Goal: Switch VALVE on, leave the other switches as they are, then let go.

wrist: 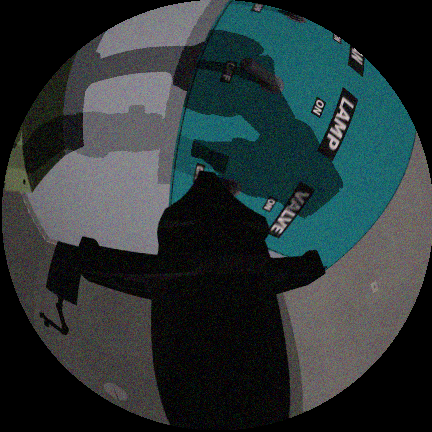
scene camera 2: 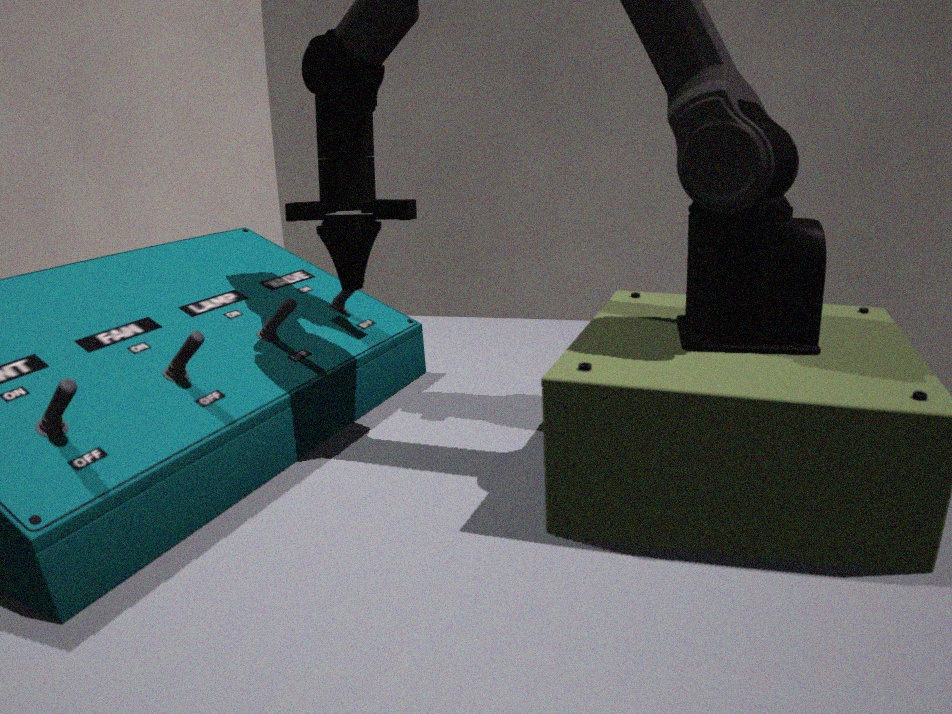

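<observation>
The VALVE switch lever (scene camera 2: 339,304) (wrist: 233,187) stands at the far end of the teal panel (scene camera 2: 138,284) (wrist: 385,135). My gripper (scene camera 2: 351,286) (wrist: 204,180) is shut, its fingertips together right at the lever's upper end and on its OFF-label side. The tips hide the lever's end, so contact and its exact tilt cannot be told. The VALVE label (scene camera 2: 287,279) (wrist: 292,210) is partly in shadow in the scene view. The VALVE OFF label (scene camera 2: 366,324) (wrist: 199,171) is partly hidden by the gripper in the wrist view.
The LAMP lever (scene camera 2: 276,321) (wrist: 262,75), FAN lever (scene camera 2: 185,358) and a nearer lever (scene camera 2: 57,411) lean toward their OFF labels. The arm stands on a green base block (scene camera 2: 738,468) right of the panel. A wall rises behind.
</observation>
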